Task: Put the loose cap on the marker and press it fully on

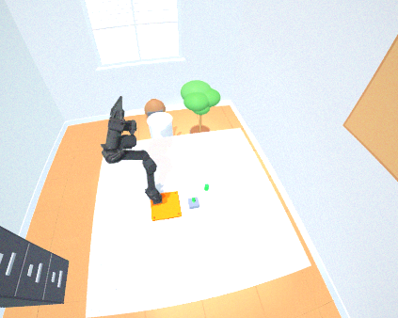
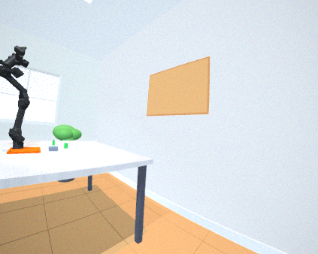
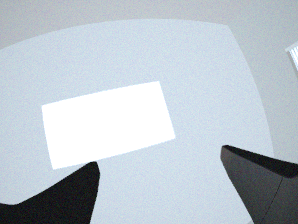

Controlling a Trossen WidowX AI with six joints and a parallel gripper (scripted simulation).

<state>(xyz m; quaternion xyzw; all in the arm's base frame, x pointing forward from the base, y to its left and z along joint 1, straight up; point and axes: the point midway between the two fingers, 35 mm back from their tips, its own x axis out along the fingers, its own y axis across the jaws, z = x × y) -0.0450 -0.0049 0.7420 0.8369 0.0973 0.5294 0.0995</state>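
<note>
My gripper tip is 38 cm short of the green cap and 76 cm above it. The rest, counted from my gripper tip: holder block 26 cm ahead, 9 cm to the right, 77 cm below.
</note>
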